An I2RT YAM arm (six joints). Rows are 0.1 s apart.
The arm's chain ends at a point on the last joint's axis. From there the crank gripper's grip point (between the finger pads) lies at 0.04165 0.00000 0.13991 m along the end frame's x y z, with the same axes.
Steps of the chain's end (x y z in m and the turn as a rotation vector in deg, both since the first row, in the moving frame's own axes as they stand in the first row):
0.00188 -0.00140 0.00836 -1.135 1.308 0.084
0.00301 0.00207 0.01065 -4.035 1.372 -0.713
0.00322 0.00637 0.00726 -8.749 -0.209 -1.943
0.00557 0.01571 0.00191 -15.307 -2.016 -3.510
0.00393 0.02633 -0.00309 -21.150 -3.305 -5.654
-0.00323 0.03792 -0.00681 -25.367 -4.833 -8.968
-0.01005 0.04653 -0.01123 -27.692 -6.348 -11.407
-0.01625 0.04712 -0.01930 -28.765 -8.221 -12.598
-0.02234 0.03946 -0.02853 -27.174 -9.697 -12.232
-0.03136 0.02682 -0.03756 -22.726 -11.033 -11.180
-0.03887 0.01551 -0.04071 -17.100 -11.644 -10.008
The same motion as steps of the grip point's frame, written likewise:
0.00506 0.00143 0.00734 -1.135 1.308 0.084
0.00640 0.01134 0.00928 -4.035 1.372 -0.713
0.00305 0.02626 0.00589 -8.749 -0.209 -1.943
0.00174 0.05044 -0.00135 -15.307 -2.016 -3.510
-0.00169 0.07352 -0.00964 -21.150 -3.305 -5.654
-0.01048 0.09293 -0.01596 -25.367 -4.833 -8.968
-0.01931 0.10567 -0.02167 -27.692 -6.348 -11.407
-0.02915 0.10860 -0.02997 -28.765 -8.221 -12.598
-0.03946 0.09820 -0.03707 -27.174 -9.697 -12.232
-0.05349 0.07651 -0.04160 -22.726 -11.033 -11.180
-0.06442 0.05277 -0.04040 -17.100 -11.644 -10.008

